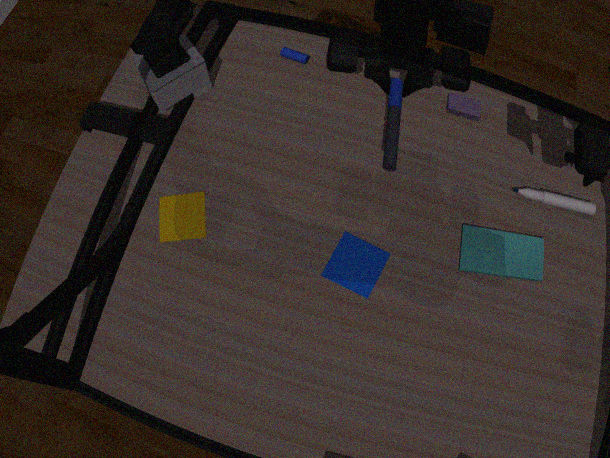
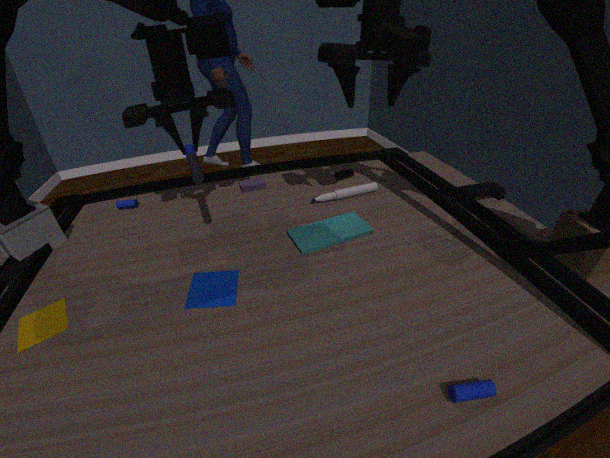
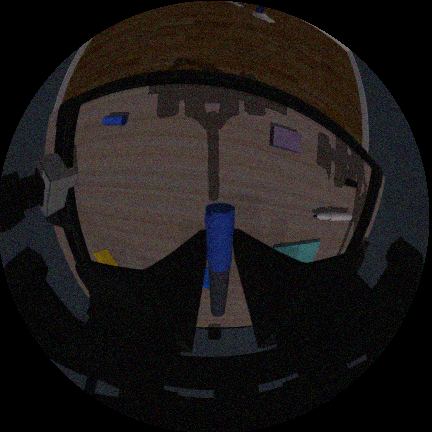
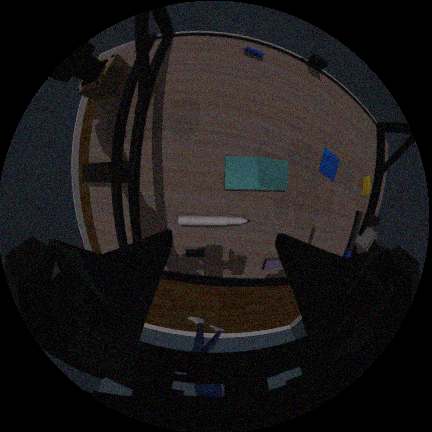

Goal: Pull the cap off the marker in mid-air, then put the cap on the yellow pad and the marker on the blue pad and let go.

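Places are measured from the left arm's base along level axes (x ahead, y left, z up), in millimetres.
Pixels of known places: left gripper, fingertip midpoint: (image 1: 395, 93) (image 2: 190, 152) (image 3: 219, 234); right gripper, fingertip midpoint: (image 1: 608, 190) (image 2: 371, 106) (image 4: 225, 237); left arm's base, link origin: (image 1: 166, 58) (image 2: 15, 214) (image 3: 38, 186) (image 4: 371, 247); right arm's base, link origin: (image 2: 604, 223) (image 4: 93, 72).
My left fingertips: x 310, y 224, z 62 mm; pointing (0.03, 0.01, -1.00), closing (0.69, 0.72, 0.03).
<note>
Ahead of a thing's pixels: the offset from my left fingertips to its middle.
My left gripper (image 1: 395, 86) (image 2: 189, 149) (image 3: 219, 234) is shut on the blue-cap end of the marker and holds it above the table. The marker's dark grey body {36 mm ahead, 34 mm right, 2 mm down} (image 1: 392, 135) (image 2: 195, 170) (image 3: 219, 295) sticks out from the blue cap {2 mm ahead, 2 mm right, 2 mm up} (image 1: 395, 96) (image 3: 220, 255), which is on it. My right gripper (image 2: 371, 106) (image 4: 225, 237) is open and empty, high above the table, away from the marker. The yellow pad {77 mm back, 334 mm right, 149 mm down} (image 1: 182, 217) (image 2: 43, 325) (image 4: 366, 185) and the blue pad {135 mm ahead, 159 mm right, 149 mm down} (image 1: 355, 265) (image 2: 213, 289) (image 4: 329, 164) lie flat with nothing on them.
A white pen {250 mm ahead, 187 mm left, 138 mm down} (image 1: 557, 201) (image 2: 347, 192) (image 4: 212, 221) lies near a teal slab {260 mm ahead, 42 mm left, 145 mm down} (image 1: 501, 252) (image 2: 330, 233) (image 4: 256, 173). A lilac block {20 mm ahead, 164 mm left, 142 mm down} (image 1: 464, 106) (image 2: 252, 185) lies near the far edge. Loose blue cylinders {228 mm back, 22 mm right, 138 mm down} (image 1: 295, 55) (image 2: 126, 204) {504 mm ahead, 205 mm right, 138 mm down} (image 2: 472, 390) lie on the table. Dark frame bars border it.
</note>
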